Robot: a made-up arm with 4 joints. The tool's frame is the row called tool. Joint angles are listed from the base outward.
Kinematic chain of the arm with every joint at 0, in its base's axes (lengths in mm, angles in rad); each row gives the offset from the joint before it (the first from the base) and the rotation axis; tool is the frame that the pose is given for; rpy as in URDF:
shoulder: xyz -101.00 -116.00 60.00 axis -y
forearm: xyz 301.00 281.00 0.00 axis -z
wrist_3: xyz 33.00 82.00 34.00 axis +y
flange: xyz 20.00 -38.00 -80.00 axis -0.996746 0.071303 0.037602
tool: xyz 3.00 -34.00 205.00 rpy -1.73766 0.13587 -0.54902
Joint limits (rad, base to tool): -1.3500..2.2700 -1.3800..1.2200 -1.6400..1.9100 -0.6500..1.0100
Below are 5 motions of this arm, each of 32 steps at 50 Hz.
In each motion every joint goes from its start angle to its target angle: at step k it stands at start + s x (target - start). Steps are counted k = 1, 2, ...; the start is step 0. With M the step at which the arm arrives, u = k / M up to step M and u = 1 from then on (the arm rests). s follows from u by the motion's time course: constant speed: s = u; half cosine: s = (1 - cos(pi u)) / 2; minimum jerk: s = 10 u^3 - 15 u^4 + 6 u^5.
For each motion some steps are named. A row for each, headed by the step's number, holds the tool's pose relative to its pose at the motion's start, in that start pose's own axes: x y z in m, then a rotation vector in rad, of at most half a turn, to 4 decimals.
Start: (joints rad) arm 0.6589 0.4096 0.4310 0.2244
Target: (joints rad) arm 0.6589 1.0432 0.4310 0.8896
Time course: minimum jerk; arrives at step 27
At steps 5, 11, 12, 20, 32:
5: 0.0001 -0.0016 0.0034 -0.0165 0.0275 0.0023
11: 0.0063 -0.0100 0.0254 -0.1231 0.1855 0.0306
12: 0.0092 -0.0115 0.0307 -0.1498 0.2205 0.0407
20: 0.0455 -0.0159 0.0676 -0.3631 0.4491 0.1546
32: 0.0572 -0.0147 0.0748 -0.4156 0.4932 0.1904

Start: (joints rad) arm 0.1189 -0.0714 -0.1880 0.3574
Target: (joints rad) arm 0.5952 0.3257 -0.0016 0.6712
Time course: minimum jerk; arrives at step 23
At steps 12, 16, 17, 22, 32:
12: -0.0065 -0.0808 -0.0176 -0.0994 0.2873 -0.0822
16: -0.0106 -0.1221 -0.0340 -0.1316 0.4362 -0.0941
17: -0.0115 -0.1296 -0.0377 -0.1358 0.4628 -0.0940
22: -0.0137 -0.1453 -0.0461 -0.1431 0.5186 -0.0913
32: -0.0137 -0.1454 -0.0462 -0.1431 0.5189 -0.0913

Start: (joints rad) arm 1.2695 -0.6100 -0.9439 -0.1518
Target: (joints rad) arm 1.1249 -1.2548 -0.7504 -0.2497
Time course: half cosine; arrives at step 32
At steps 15, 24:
15: 0.0199 0.0269 -0.0179 0.1576 -0.1842 0.2627
24: 0.0335 0.0578 -0.0263 0.2980 -0.3537 0.4888

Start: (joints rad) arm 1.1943 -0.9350 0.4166 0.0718
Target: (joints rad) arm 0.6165 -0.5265 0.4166 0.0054
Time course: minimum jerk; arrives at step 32
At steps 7, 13, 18, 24, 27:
7: 0.0139 0.0110 0.0001 0.0286 0.0001 0.0480
13: 0.0587 0.0541 0.0042 0.1198 0.0040 0.2188
18: 0.1006 0.1110 0.0153 0.2060 0.0145 0.4180
24: 0.1307 0.1727 0.0324 0.2721 0.0307 0.6175
27: 0.1367 0.1896 0.0378 0.2863 0.0359 0.6706

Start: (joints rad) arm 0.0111 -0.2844 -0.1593 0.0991
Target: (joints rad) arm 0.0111 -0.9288 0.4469 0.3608
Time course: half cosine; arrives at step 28
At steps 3, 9, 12, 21, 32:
3: 0.0003 -0.0005 0.0028 -0.0147 -0.0195 0.0077
9: -0.0006 -0.0027 0.0238 -0.1286 -0.1652 0.0550
12: -0.0051 -0.0027 0.0400 -0.2206 -0.2766 0.0794
21: -0.0385 0.0063 0.0833 -0.5237 -0.6148 0.0937
32: -0.0546 0.0121 0.0931 -0.6259 -0.7206 0.0797

